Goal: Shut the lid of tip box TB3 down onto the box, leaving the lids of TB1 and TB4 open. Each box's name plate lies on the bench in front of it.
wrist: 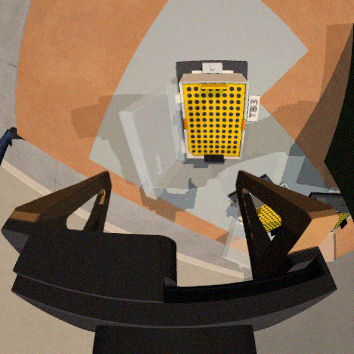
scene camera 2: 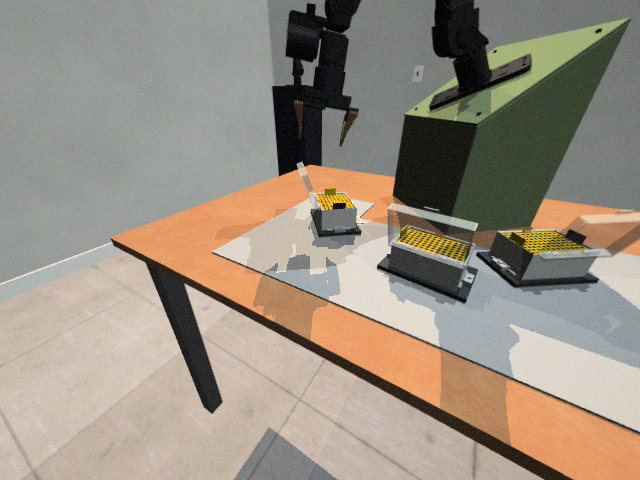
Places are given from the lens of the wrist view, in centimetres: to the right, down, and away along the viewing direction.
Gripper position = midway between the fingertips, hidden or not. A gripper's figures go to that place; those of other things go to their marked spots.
my gripper (wrist: 173, 177): 0, 0, 13
pale mat (wrist: 269, 46): 14, -19, 19
